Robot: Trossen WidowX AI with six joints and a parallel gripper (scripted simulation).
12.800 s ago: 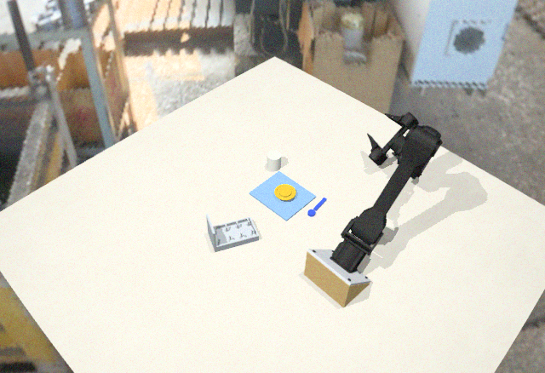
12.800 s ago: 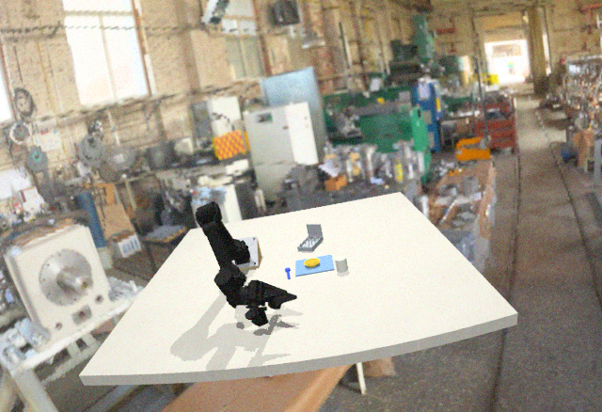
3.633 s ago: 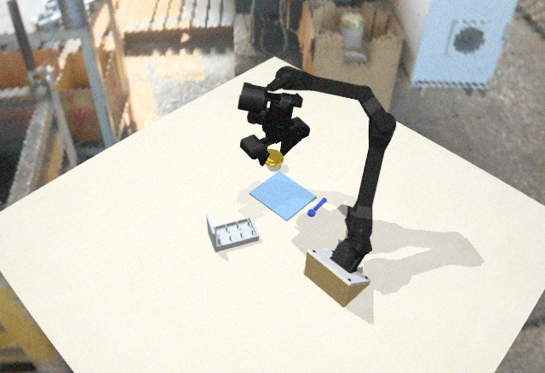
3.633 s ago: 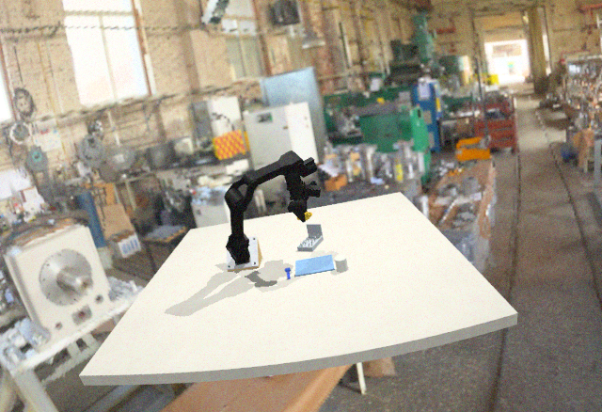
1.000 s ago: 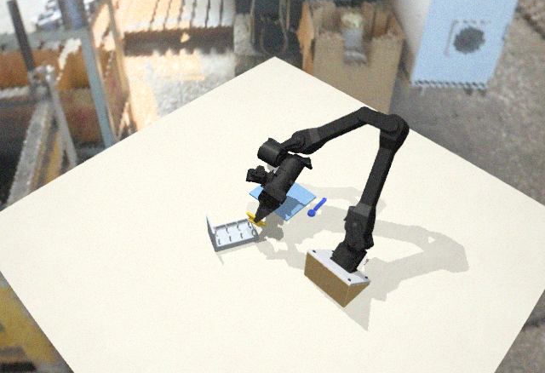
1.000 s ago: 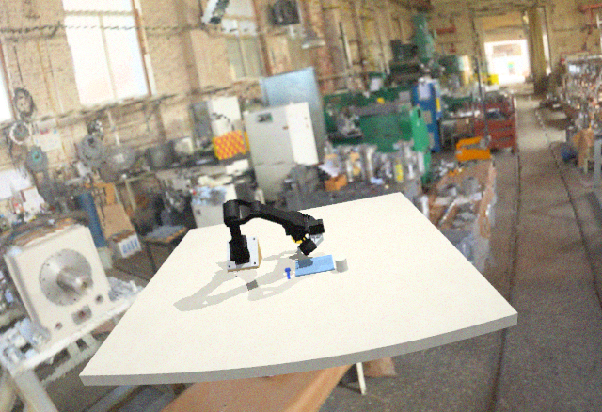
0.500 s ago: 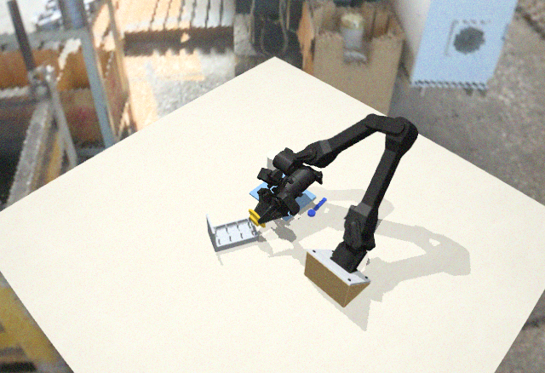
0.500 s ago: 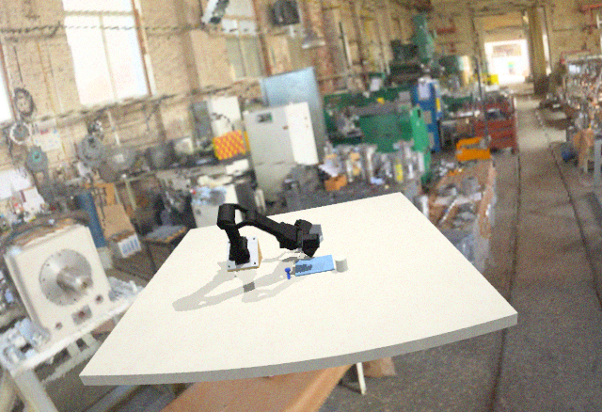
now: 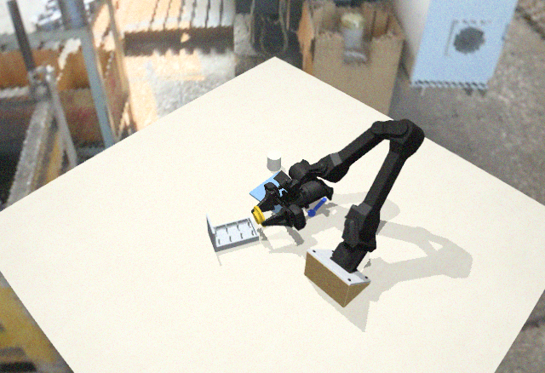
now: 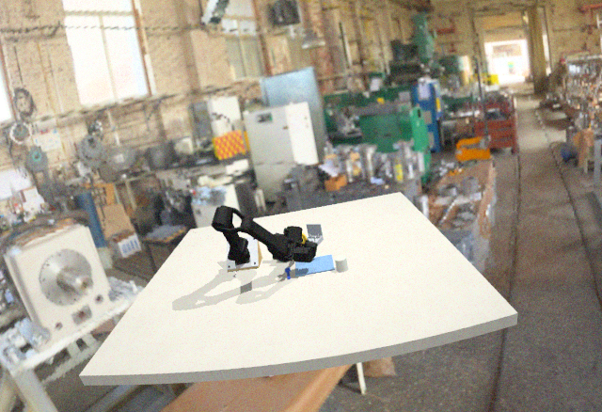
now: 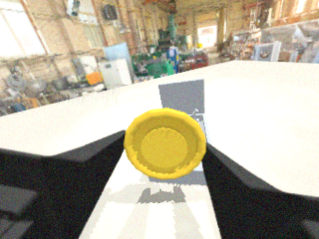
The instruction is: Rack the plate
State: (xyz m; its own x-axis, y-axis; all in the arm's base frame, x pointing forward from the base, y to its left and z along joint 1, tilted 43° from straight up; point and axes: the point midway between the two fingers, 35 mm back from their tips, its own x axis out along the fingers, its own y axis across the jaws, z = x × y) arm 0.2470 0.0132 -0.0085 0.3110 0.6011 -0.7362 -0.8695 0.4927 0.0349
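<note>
Now: the grey dish rack 50 mm to the left of my gripper tip, 40 mm below it and 40 mm ahead of it. Round my gripper tip: light blue mat (150 mm to the right, 60 mm below, 40 mm ahead); yellow plate (10 mm to the right); blue spoon (180 mm to the right, 60 mm below, 60 mm behind).
</note>
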